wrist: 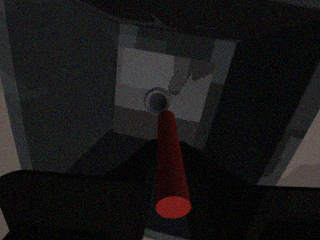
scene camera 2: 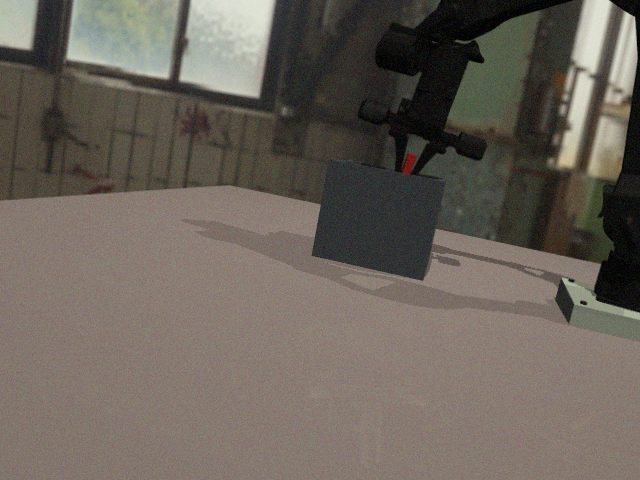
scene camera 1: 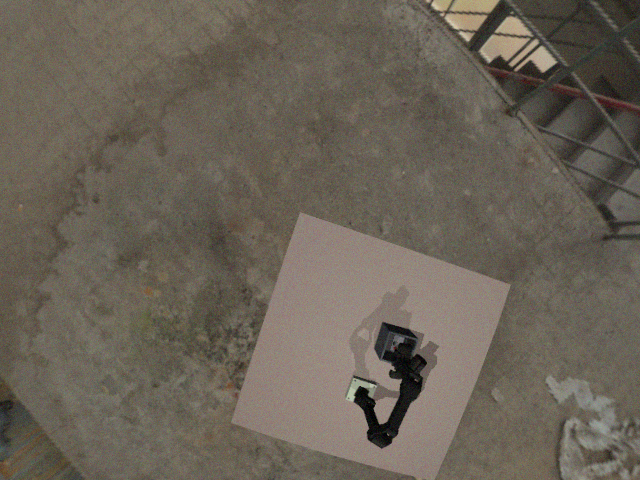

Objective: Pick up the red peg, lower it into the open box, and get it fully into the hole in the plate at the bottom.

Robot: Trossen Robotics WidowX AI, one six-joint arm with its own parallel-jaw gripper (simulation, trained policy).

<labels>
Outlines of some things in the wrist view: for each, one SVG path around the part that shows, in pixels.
My gripper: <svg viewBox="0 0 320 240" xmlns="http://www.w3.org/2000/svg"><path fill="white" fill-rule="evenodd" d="M179 141L192 206L186 217L191 240L320 240L320 187L250 185L223 167L215 164L215 162L186 142ZM158 140L151 139L130 158L102 176L55 173L40 170L18 170L2 175L0 177L0 208L10 231L2 240L142 240L156 173Z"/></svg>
A dark grey box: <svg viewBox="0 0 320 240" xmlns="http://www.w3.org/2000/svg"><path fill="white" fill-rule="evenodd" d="M155 173L143 237L153 240L191 240L186 219L187 214L179 218L166 218L156 212ZM0 0L0 77L22 170L102 176L122 164L150 141L113 132L116 66L119 46L215 64L193 148L250 185L276 186L320 110L320 0Z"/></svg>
A light plate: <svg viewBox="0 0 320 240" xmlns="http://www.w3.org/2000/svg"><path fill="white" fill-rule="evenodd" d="M119 46L116 66L113 132L147 140L157 139L158 115L164 110L169 110L175 116L179 141L184 141L193 147L215 64Z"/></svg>
</labels>
